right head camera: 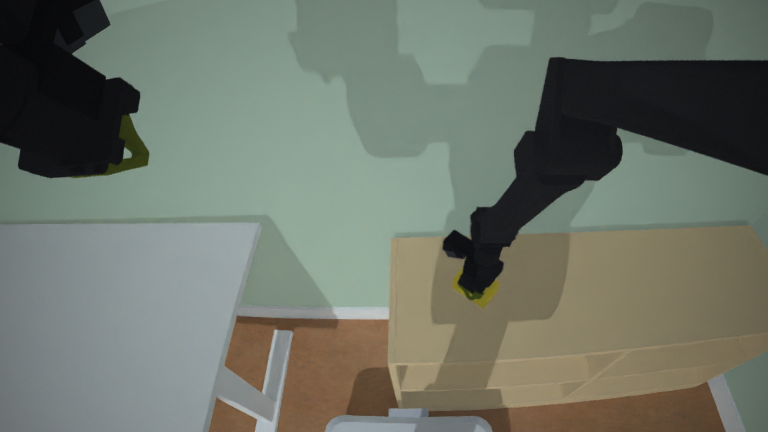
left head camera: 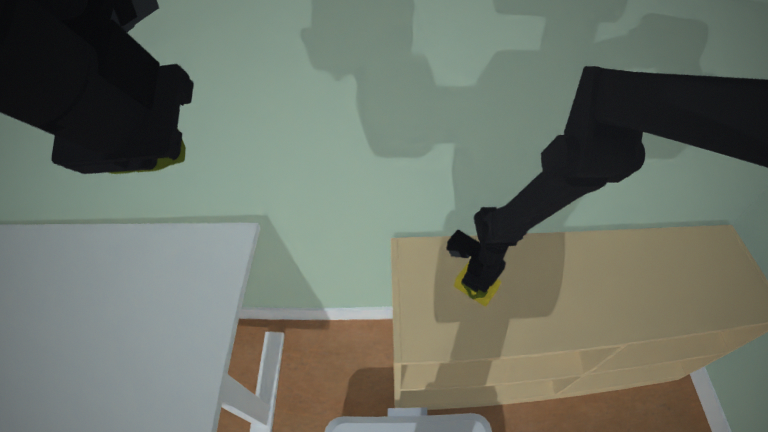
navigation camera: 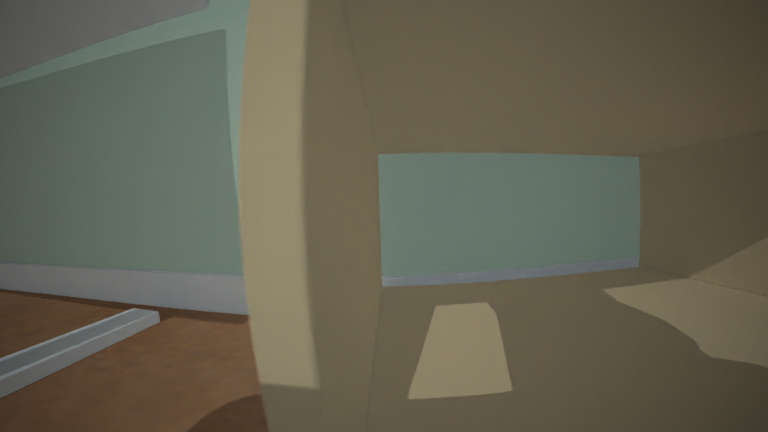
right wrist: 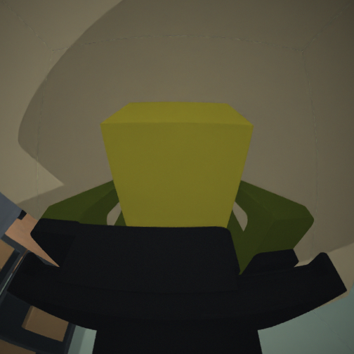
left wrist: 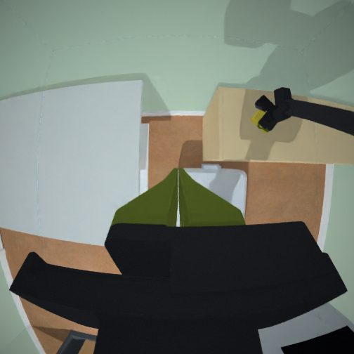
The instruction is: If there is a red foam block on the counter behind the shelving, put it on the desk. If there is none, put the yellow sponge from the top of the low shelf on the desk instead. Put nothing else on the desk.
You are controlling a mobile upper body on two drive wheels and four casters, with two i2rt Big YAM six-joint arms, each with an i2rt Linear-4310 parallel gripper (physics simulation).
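Places are measured from the left arm's base along level axes (x ahead, y left, z up), in centimetres.
Where they show: left gripper, fingertip midpoint: (right head camera: pixel 146 159) (left head camera: pixel 182 154); right gripper, fingertip midpoint: (right head camera: pixel 476 290) (left head camera: pixel 477 289).
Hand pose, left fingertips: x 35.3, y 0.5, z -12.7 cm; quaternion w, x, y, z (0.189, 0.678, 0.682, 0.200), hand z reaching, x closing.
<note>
After its pixels a point has its place.
The yellow sponge (left head camera: pixel 489 297) {x 52.7, y -42.3, z -75.6 cm} (right head camera: pixel 487 298) {x 52.9, y -42.6, z -75.6 cm} (left wrist: pixel 258 119) (right wrist: pixel 177 160) is on the top of the low wooden shelf (left head camera: pixel 644 284) {x 55.5, y -91.4, z -80.0 cm} (right head camera: pixel 644 284) {x 56.6, y -89.1, z -80.0 cm} (left wrist: pixel 215 130), near its left end. My right gripper (left head camera: pixel 475 293) {x 57.5, y -40.7, z -79.9 cm} (right head camera: pixel 472 294) {x 57.5, y -40.7, z -79.9 cm} (right wrist: pixel 176 175) points down at it and is shut on it, with a green finger against each side. Whether the sponge touches the shelf top is hard to tell. My left gripper (right head camera: pixel 146 159) {x 35.3, y 0.5, z -12.7 cm} (left wrist: pixel 177 174) is shut and empty, high in front of the wall. The white desk (left head camera: pixel 118 322) {x 41.6, y 49.6, z -68.9 cm} (right head camera: pixel 118 322) {x 40.1, y 50.8, z -69.0 cm} (left wrist: pixel 75 165) stands at the left. No red foam block or counter shows.
A gap with brown floor (left head camera: pixel 332 349) {x 63.7, y 6.6, z -141.0 cm} lies between desk and shelf. A white desk leg (left head camera: pixel 270 365) (right head camera: pixel 278 370) stands there. In the navigation camera the shelf's side panel (navigation camera: pixel 276 214) {x 38.4, y -19.5, z -118.8 cm} is very close. A light grey part (left head camera: pixel 370 425) {x 29.0, y -10.9, z -115.0 cm} shows at the bottom.
</note>
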